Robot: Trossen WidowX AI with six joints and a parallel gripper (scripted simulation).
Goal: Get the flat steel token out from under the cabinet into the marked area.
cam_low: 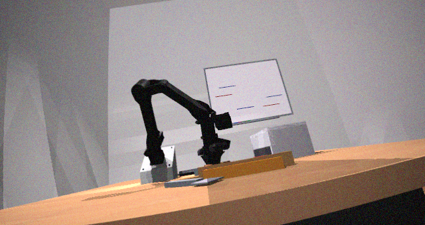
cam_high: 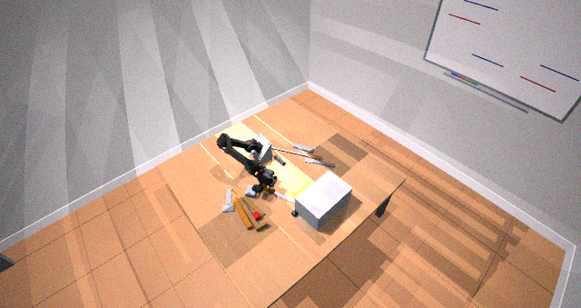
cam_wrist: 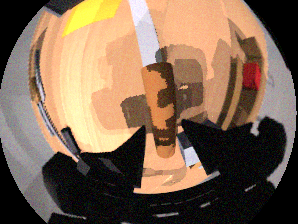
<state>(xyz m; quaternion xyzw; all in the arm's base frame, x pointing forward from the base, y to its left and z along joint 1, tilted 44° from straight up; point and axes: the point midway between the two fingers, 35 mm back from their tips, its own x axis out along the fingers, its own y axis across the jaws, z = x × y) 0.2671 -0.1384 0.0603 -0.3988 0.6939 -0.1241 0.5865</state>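
Now: the grey block 80 mm to the right of my gripper tip, 20 mm behind it and 10 mm above it. From my gripper tip the other things lie so: orange bar (220 mm to the right, 80 mm ahead, 10 mm above); then thin wooden stick (140 mm to the right, 10 mm ahead); then red block (160 mm to the right, 150 mm ahead, 10 mm above).
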